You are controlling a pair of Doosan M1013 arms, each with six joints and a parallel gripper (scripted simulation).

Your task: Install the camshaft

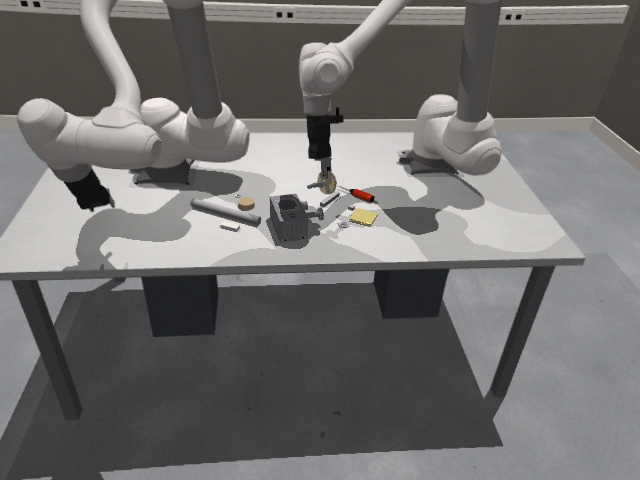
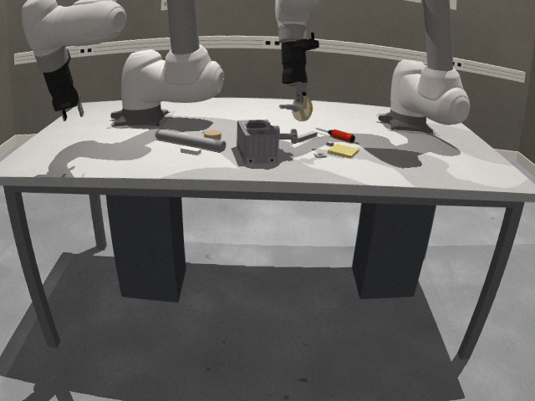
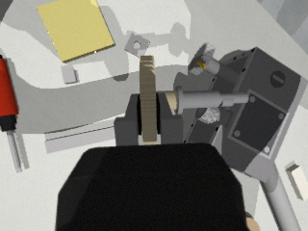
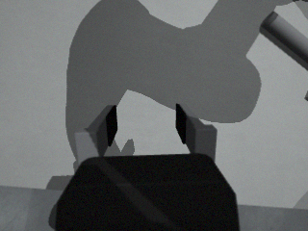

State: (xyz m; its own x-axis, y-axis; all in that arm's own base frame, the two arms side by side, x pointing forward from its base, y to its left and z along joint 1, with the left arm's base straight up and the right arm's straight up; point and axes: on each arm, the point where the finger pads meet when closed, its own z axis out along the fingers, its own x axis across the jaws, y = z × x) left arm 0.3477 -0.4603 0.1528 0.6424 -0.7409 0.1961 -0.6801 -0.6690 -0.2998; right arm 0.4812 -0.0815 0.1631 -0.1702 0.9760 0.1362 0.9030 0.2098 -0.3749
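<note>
Right now the small crank gear is 11 cm ahead of my left hand, 3 cm to the right of it and 9 cm below it. From my left hand the other things lie so: small grey cube 1 cm behind, 10 cm to the left, 15 cm below; grey bar 7 cm behind, 3 cm to the left, 15 cm below; small holed plate 9 cm ahead, 5 cm to the left, 15 cm below.
</note>
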